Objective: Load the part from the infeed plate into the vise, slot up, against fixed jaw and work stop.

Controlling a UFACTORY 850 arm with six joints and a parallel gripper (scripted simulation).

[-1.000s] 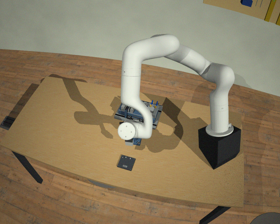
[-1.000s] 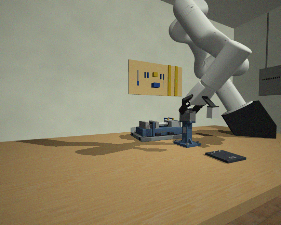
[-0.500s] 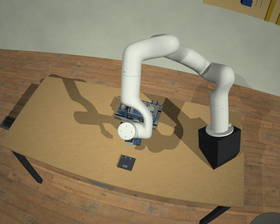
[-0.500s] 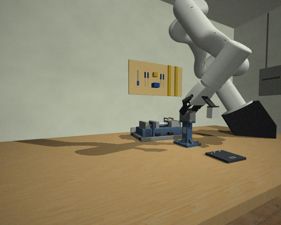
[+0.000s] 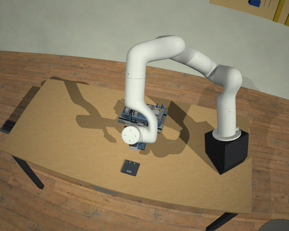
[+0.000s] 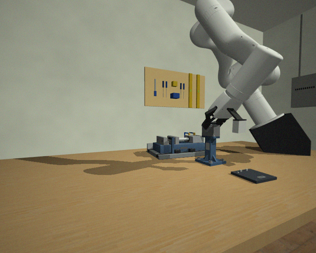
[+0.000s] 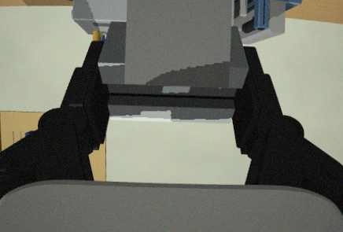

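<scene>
Right now the grey block is right at my hand. The rest, counted from my hand: white cylinder rod: 21 cm to the right, 9 cm below, 3 cm ahead; air cylinder: 21 cm to the right, 9 cm below, 5 cm behind; black work stop rod: 17 cm to the right, 11 cm ahead, 7 cm below.
</scene>
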